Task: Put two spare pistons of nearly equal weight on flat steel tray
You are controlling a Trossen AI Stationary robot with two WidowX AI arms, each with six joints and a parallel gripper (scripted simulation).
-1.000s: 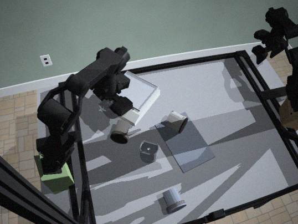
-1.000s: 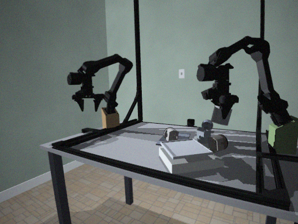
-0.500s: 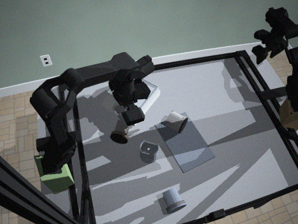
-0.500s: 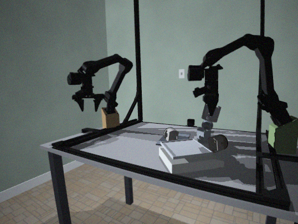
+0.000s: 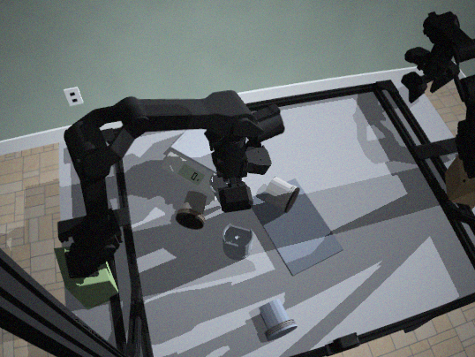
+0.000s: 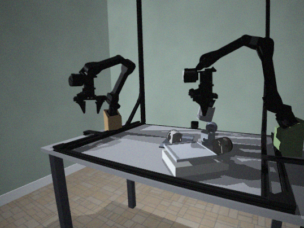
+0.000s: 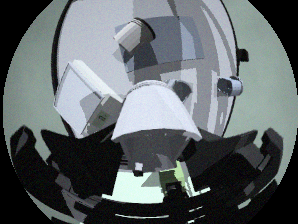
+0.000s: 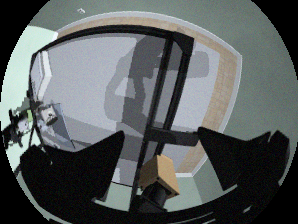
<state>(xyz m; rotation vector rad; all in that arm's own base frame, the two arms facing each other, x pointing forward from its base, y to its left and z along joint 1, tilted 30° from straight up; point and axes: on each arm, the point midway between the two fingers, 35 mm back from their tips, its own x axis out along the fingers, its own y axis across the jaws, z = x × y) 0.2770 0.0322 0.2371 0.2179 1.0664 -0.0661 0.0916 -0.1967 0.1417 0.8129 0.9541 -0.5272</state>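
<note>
My left hand is 200 mm above the flat steel tray, 160 mm to the left of it and 40 mm past it. Round my left hand: white scale (220 mm ahead, 150 mm below, 10 mm to the right).
</note>
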